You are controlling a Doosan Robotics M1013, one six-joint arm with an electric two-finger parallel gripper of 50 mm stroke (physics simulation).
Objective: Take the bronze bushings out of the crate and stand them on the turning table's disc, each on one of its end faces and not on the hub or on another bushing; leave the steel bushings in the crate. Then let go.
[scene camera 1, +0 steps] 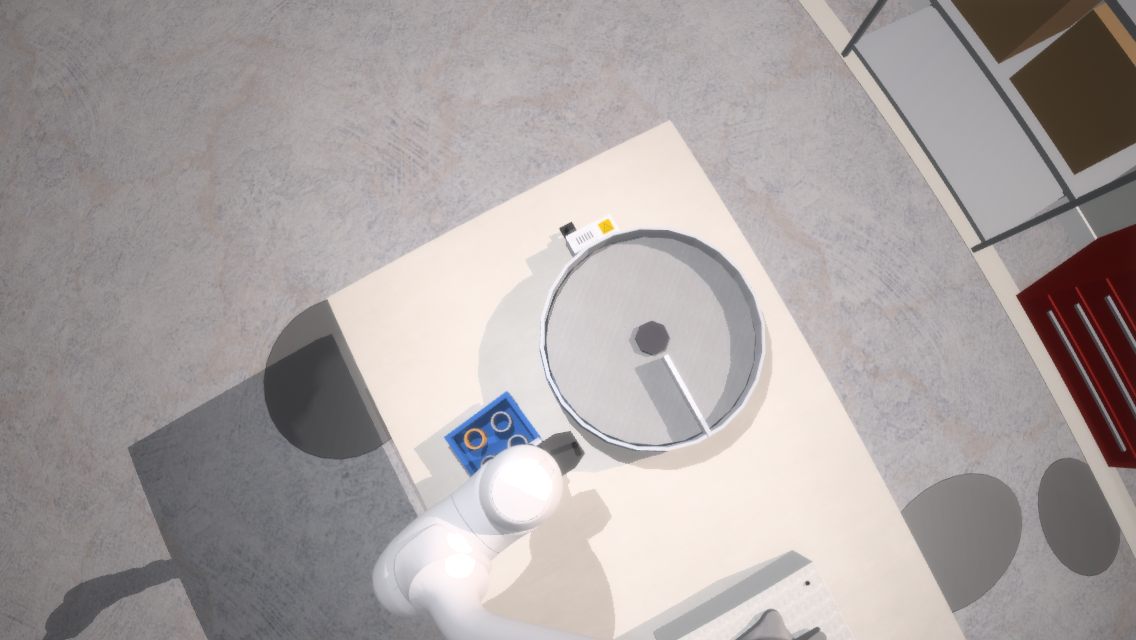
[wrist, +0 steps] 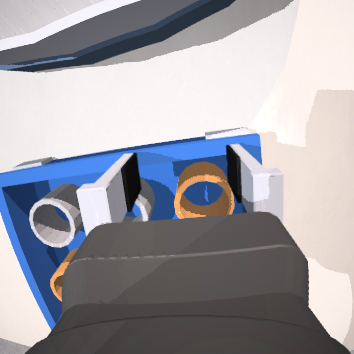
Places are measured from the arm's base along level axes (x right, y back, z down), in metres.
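Where they show: gripper, fingertip midpoint: (wrist: 182, 166).
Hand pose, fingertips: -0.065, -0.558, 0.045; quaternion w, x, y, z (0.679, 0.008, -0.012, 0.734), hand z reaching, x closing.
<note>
Each offset is from my fingertips to the centre of the thing, as dx, dy, dz. "spot": to the spot under its first point.
The blue crate {-0.061, -0.048, +0.031} (scene camera 1: 476, 415) (wrist: 100, 162) stands beside the turning table. One bronze bushing {-0.030, +0.009, +0.032} (wrist: 198, 171) stands at its right in the wrist view; the arm hides it in the scene view. Another bronze bushing {-0.090, -0.107, +0.032} (scene camera 1: 474, 428) (wrist: 58, 286) is partly covered by the gripper body in the wrist view. Steel bushings {-0.030, -0.102, +0.032} (scene camera 1: 500, 411) (wrist: 73, 200) stand in the crate too, one partly behind the left finger. My gripper (wrist: 182, 166) is open and empty, its fingers on either side above the right bronze bushing. The grey disc {+0.293, -0.051, +0.004} (scene camera 1: 596, 310) is bare around its dark hub {+0.293, -0.051, -0.001} (scene camera 1: 651, 337).
A raised round rim (scene camera 1: 763, 333) (wrist: 165, 26) surrounds the disc, and a thin white divider {spot: +0.272, +0.068, -0.033} (scene camera 1: 686, 393) runs from near the hub to it. A white control box {spot: +0.317, -0.284, -0.002} (scene camera 1: 586, 236) sits at the rim's upper left. A grey plate (scene camera 1: 814, 604) lies at the bottom right.
</note>
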